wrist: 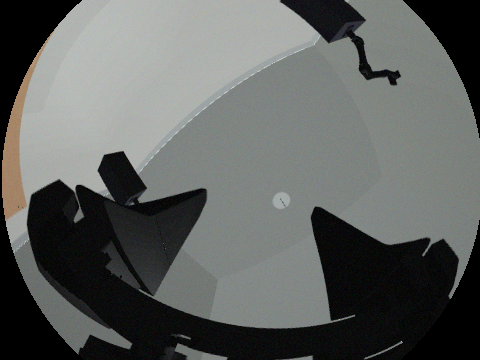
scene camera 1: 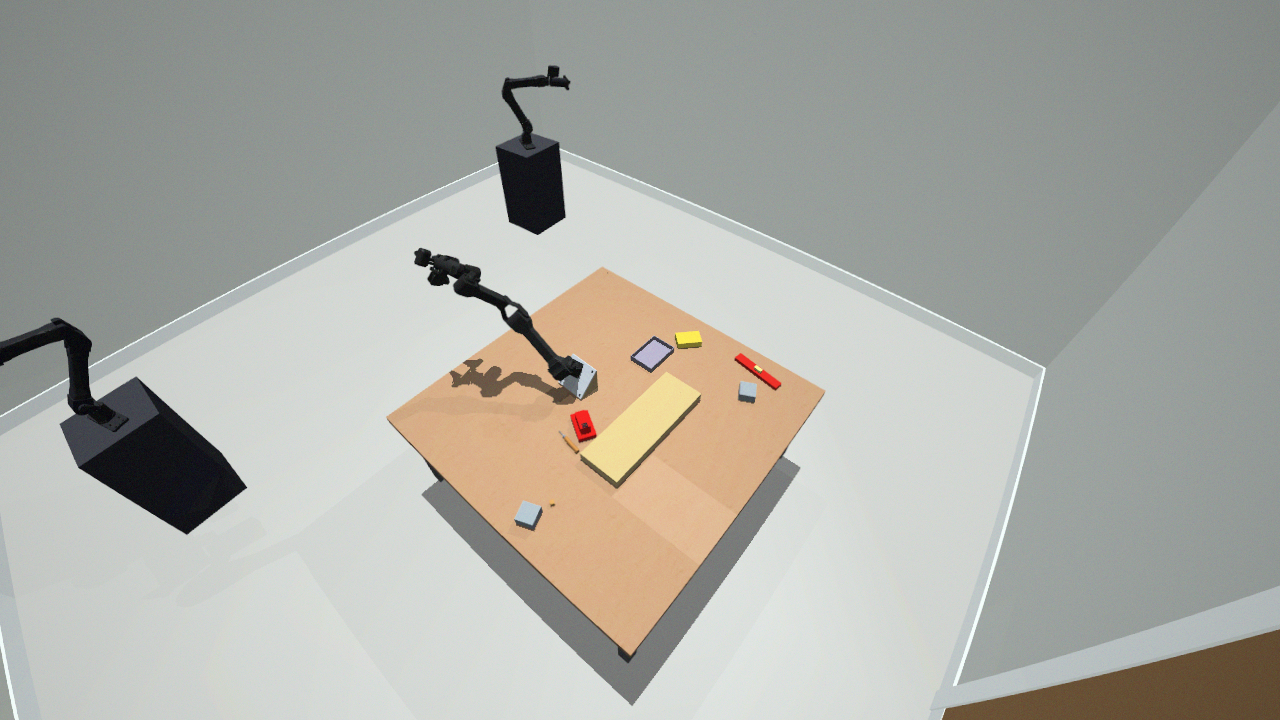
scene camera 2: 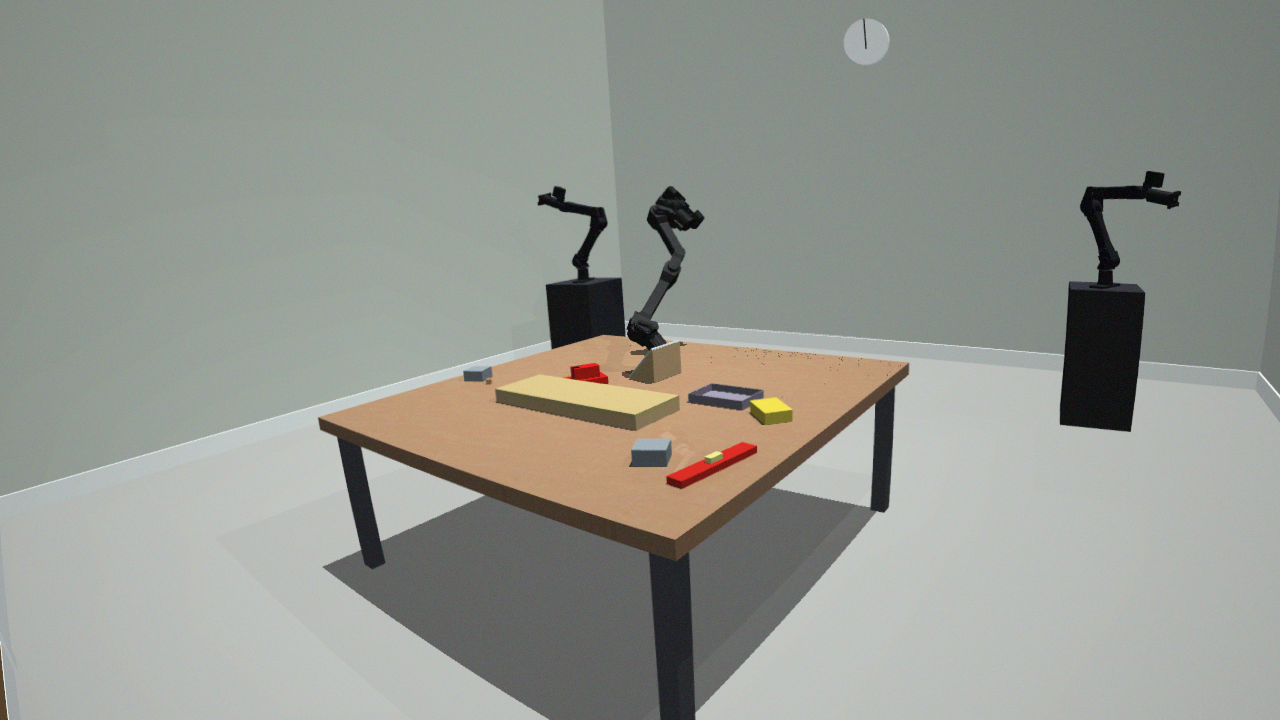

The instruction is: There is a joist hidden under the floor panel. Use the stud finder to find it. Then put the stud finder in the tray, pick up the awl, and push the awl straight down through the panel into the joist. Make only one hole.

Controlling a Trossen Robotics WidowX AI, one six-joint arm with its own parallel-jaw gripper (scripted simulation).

Labels:
same spot on grey-purple tray: [scene camera 1: 650, 355] = [scene camera 2: 723, 398]

